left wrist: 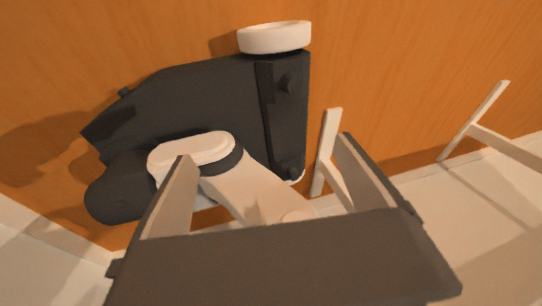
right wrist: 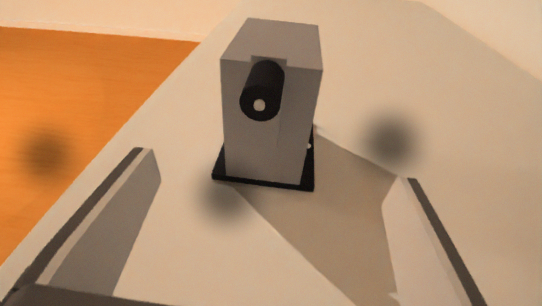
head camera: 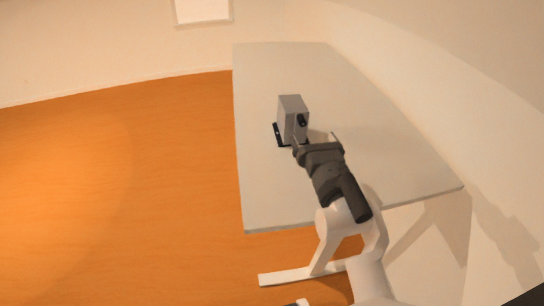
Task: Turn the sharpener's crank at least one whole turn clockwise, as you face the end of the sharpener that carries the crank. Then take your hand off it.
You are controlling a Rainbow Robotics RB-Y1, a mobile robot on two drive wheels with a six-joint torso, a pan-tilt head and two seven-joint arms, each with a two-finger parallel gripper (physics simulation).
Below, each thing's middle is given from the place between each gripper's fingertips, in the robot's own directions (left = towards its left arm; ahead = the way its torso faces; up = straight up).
Right now the black crank handle (right wrist: 265, 81) is 54 cm above my left hand, 52 cm ahead of it and 48 cm to the right of it. Also, from my left hand: grey box-shaped sharpener (head camera: 290, 105) (59 cm ahead, 49 cm to the right, 48 cm above).
Right now the black crank handle is 6 cm ahead of my right hand, 1 cm to the left of it and 1 cm above it. The rest, counted from my right hand: grey box-shaped sharpener: 14 cm ahead, 5 cm below.
